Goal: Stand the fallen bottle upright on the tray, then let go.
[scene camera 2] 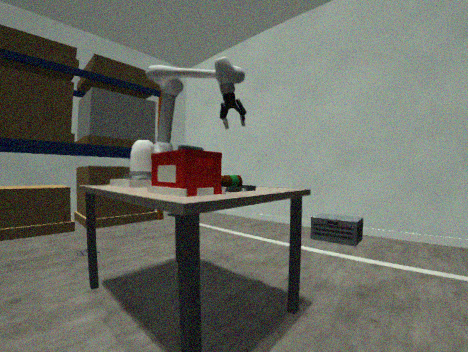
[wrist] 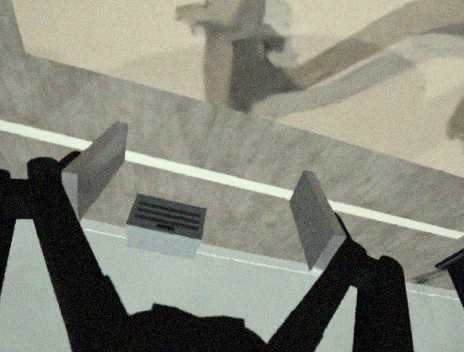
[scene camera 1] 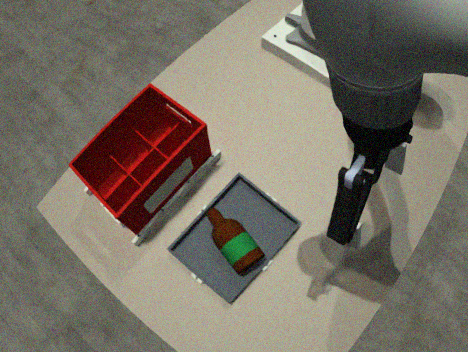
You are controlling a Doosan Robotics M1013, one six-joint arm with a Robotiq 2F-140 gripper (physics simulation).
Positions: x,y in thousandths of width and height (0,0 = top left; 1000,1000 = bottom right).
I see my gripper (scene camera 1: 800,581).
My gripper shows as well in the wrist view (wrist: 462,470).
